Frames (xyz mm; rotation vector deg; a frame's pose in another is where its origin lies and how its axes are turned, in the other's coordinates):
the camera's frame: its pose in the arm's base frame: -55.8 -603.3 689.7 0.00 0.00 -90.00
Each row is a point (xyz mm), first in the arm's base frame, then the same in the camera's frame.
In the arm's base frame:
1: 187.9 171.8 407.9
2: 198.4 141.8 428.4
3: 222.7 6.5 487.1
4: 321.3 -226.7 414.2
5: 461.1 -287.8 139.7
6: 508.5 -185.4 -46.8
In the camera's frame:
1: -775.1 243.7 -281.8
2: -745.1 254.2 -261.3
3: -609.8 278.5 -202.6
4: -376.6 377.1 -275.5
5: -315.5 516.9 -550.0
6: -417.9 564.3 -736.5

